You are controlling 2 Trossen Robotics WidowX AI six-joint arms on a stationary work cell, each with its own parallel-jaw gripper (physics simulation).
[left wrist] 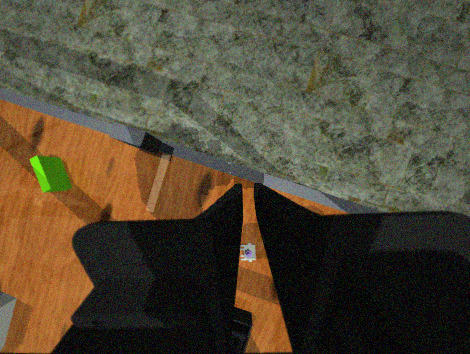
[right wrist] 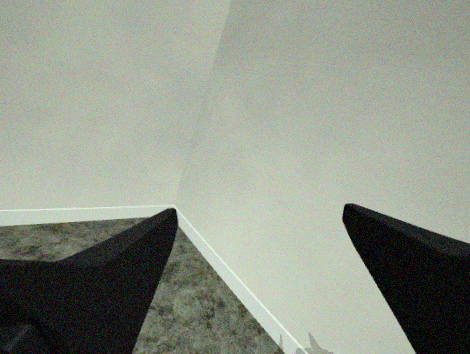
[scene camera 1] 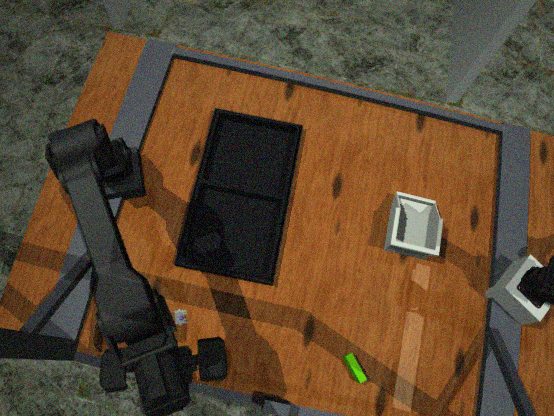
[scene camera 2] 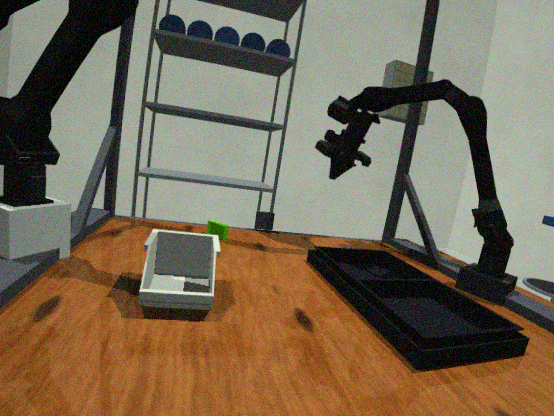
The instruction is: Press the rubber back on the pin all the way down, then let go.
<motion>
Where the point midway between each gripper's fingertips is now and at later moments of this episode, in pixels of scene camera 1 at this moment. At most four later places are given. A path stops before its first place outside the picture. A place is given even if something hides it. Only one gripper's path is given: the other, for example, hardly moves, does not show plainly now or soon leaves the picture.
My left gripper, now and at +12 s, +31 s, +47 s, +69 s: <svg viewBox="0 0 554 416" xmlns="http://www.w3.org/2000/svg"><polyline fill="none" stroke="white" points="174,383 190,364 169,288 175,314 173,313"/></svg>
</motion>
